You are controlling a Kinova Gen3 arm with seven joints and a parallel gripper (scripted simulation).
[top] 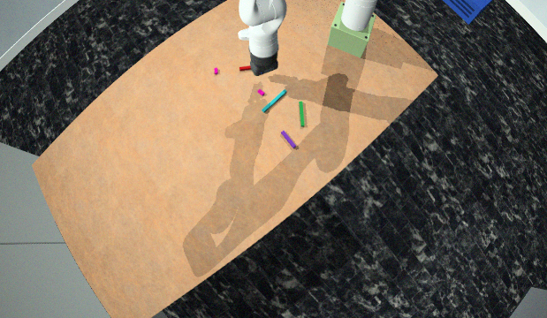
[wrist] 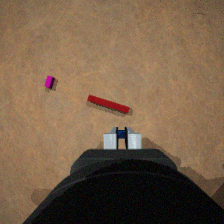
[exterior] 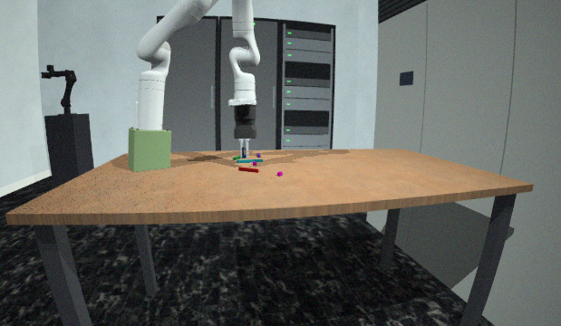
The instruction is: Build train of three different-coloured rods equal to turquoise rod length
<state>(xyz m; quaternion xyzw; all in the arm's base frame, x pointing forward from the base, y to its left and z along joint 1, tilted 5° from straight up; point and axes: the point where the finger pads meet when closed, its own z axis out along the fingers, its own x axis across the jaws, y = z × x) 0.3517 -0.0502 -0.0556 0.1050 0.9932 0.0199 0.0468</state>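
My gripper is now 10 mm short of the red rod, 50 mm to the left of it and 50 mm above it. Round my hand: turquoise rod 20 mm ahead, 100 mm to the left, 50 mm below; then blue rod 10 mm below; then green rod 20 mm behind, 180 mm to the left, 50 mm below.
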